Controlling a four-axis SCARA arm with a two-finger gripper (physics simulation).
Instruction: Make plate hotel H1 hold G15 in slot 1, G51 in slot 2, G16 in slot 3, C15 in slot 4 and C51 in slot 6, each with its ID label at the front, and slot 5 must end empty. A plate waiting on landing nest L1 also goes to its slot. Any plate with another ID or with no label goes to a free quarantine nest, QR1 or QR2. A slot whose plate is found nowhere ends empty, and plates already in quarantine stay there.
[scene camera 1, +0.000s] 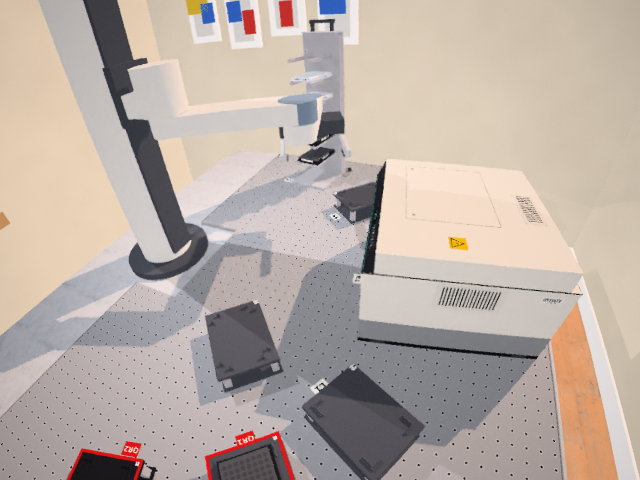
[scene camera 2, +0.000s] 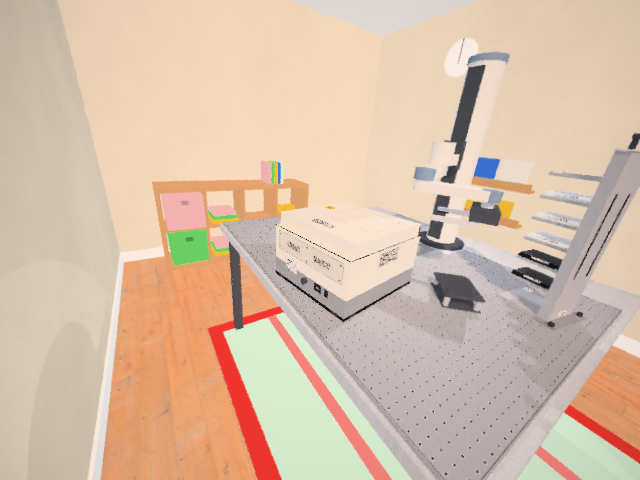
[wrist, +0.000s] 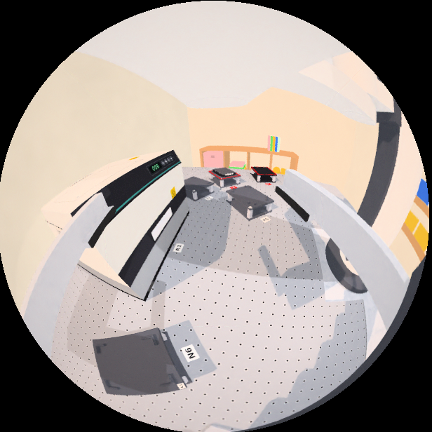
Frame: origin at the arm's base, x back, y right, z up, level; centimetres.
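Seen in the pictures: gripper, fingertip midpoint: (scene camera 1: 316, 156) (scene camera 2: 434, 212); arm's base, link origin: (scene camera 1: 169, 251) (scene camera 2: 439, 241).
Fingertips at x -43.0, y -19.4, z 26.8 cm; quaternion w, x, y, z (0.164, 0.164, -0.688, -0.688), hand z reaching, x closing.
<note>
Pixels of each thing's middle, then the offset from my fingertips to it. "spot": a spot on its surface instead.
- Plate hotel H1, body centre: (scene camera 1: 321, 105) (scene camera 2: 570, 232) dx +13.3, dy -37.3, dz +2.4 cm
- top shelf, body centre: (scene camera 1: 320, 58) (scene camera 2: 576, 176) dx +11.2, dy -33.5, dz +18.8 cm
- Landing nest L1, body centre: (scene camera 1: 361, 422) dx -26.2, dy +47.6, dz -22.8 cm
- Quarantine nest QR1, surface spot: (scene camera 1: 285, 457) spot: dx -17.3, dy +57.7, dz -20.5 cm
- dark plate, surface spot: (scene camera 1: 250, 467) spot: dx -13.6, dy +61.3, dz -19.1 cm
- Nest QR2, surface spot: (scene camera 1: 105, 467) spot: dx +8.2, dy +71.9, dz -20.6 cm
- large white instrument, body centre: (scene camera 1: 454, 249) (scene camera 2: 345, 249) dx -35.9, dy +9.3, dz -13.3 cm
- dark nest labelled N6, body centre: (scene camera 1: 363, 200) (scene camera 2: 455, 290) dx -7.4, dy -19.4, dz -22.8 cm
- dark nest, body centre: (scene camera 1: 241, 341) dx +1.2, dy +40.7, dz -22.6 cm
Plate hotel H1 (scene camera 1: 324, 46) (scene camera 2: 594, 232) stands at one end of the table. Its two lowest levels hold dark plates (scene camera 1: 316, 156) (scene camera 2: 529, 276). Pale plates (scene camera 1: 311, 77) (scene camera 2: 555, 219) show on the three levels above; the top shelf (scene camera 2: 573, 175) looks bare. The IDs are too small to read. Landing nest L1 (scene camera 1: 364, 421) (wrist: 197, 187) is bare on top. Quarantine nest QR1 (scene camera 1: 285, 457) holds a dark plate (scene camera 1: 250, 467) (wrist: 224, 172). Nest QR2 (scene camera 1: 105, 467) (wrist: 263, 171) looks bare. My gripper (scene camera 2: 439, 213) (wrist: 191, 186) is open and empty, high over the table, pointing away from the hotel.
A large white instrument (scene camera 1: 465, 206) (scene camera 2: 346, 237) (wrist: 140, 225) stands along one side. A dark nest labelled N6 (scene camera 1: 356, 198) (scene camera 2: 457, 289) (wrist: 137, 360) stands between it and the hotel. Another dark nest (scene camera 1: 242, 346) (wrist: 250, 200) stands near L1. The arm column (scene camera 1: 129, 155) (scene camera 2: 470, 134) rises opposite the instrument.
</note>
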